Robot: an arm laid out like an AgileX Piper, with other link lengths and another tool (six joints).
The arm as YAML. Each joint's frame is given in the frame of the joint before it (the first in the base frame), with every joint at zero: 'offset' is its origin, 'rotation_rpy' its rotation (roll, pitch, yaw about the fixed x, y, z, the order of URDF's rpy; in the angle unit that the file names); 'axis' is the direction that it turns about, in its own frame. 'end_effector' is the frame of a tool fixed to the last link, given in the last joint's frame.
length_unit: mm
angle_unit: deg
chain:
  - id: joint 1
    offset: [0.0, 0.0, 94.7]
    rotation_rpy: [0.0, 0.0, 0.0]
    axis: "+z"
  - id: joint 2
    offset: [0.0, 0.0, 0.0]
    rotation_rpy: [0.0, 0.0, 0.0]
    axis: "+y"
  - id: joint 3
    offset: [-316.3, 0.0, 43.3]
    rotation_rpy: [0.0, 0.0, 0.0]
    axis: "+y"
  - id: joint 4
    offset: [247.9, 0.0, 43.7]
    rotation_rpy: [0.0, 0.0, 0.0]
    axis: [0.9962, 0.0, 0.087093]
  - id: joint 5
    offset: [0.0, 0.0, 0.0]
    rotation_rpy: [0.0, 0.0, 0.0]
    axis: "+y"
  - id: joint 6
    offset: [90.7, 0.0, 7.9]
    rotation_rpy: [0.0, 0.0, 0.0]
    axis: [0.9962, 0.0, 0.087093]
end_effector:
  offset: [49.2, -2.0, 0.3]
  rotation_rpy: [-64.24, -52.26, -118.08]
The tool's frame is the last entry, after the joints.
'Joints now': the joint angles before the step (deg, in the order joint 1, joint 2, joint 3, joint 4, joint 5, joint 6). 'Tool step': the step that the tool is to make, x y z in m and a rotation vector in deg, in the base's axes. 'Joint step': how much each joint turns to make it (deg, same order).
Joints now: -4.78 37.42 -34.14 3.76 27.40 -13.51
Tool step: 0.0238 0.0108 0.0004 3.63 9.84 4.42
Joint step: -0.01 8.42 -6.22 8.18 8.45 -6.24
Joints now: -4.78 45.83 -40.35 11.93 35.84 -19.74
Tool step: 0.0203 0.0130 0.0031 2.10 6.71 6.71
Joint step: -0.02 6.88 -5.56 7.50 7.18 -7.88
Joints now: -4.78 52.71 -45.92 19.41 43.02 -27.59
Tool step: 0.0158 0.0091 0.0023 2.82 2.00 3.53
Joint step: 0.03 4.17 -2.74 5.64 2.11 -4.38
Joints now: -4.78 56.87 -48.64 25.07 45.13 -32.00
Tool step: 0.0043 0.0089 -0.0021 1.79 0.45 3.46
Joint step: 0.37 1.40 -0.09 4.64 0.84 -4.44
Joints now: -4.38 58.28 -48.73 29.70 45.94 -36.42
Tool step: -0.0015 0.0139 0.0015 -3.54 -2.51 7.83
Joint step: 3.50 -0.03 -0.03 0.92 -0.22 -6.70
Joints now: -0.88 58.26 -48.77 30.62 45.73 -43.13
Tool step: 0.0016 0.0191 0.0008 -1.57 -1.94 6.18
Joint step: 5.53 0.81 -0.21 0.04 -1.88 -2.43
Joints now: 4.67 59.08 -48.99 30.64 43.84 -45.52
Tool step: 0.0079 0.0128 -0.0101 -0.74 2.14 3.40
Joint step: 3.15 3.10 -0.24 0.00 -0.47 -0.73
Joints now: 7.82 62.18 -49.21 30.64 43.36 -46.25
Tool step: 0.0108 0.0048 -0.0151 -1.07 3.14 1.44
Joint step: 0.82 3.72 -0.01 0.00 -0.13 -0.98
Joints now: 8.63 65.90 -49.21 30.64 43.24 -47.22
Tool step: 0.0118 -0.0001 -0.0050 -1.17 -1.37 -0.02
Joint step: 0.21 1.98 -0.02 0.01 -2.97 -1.73
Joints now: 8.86 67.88 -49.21 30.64 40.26 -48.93
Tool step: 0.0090 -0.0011 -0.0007 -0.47 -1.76 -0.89
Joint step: 0.06 1.06 -0.12 -0.01 -2.80 -0.61
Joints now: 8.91 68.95 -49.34 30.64 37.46 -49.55
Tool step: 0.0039 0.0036 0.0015 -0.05 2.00 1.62
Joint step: 0.02 1.61 -2.15 -0.02 2.99 -0.16
